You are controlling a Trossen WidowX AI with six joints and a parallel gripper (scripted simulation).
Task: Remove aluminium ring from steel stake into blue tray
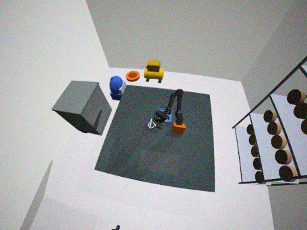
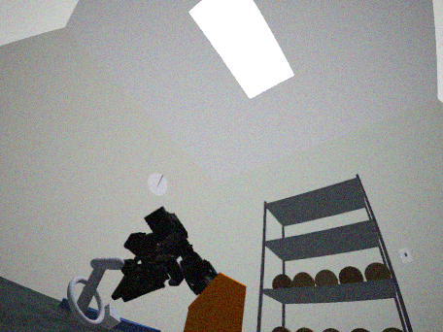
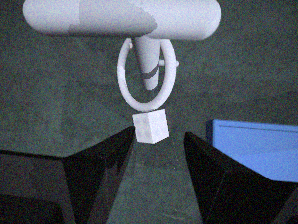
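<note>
My gripper tip is 6 cm short of the aluminium ring, 1 cm to the right of it and 2 cm above it. The rest, counted from my gripper tip: blue tray (9 cm behind, 14 cm to the right, 4 cm below).
</note>
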